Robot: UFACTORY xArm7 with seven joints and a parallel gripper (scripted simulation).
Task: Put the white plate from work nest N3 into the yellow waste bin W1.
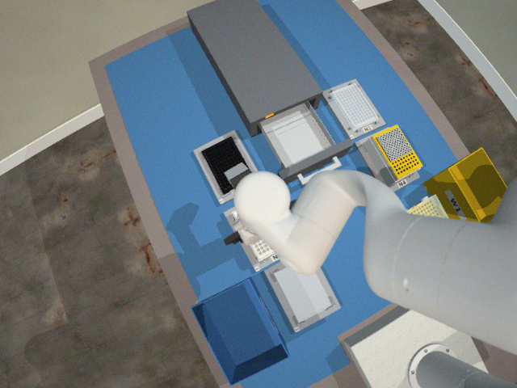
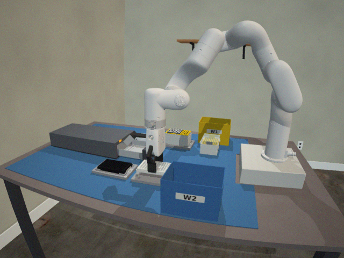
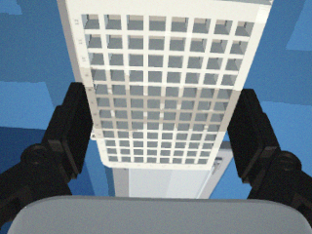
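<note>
Now: hand 5 cm above the nest N3. Round my hand: white plate: 1 cm below; then blue bin W2: 18 cm behind, 13 cm to the left, 2 cm below; then black plate: 18 cm ahead, 1 cm to the left, 4 cm below.
</note>
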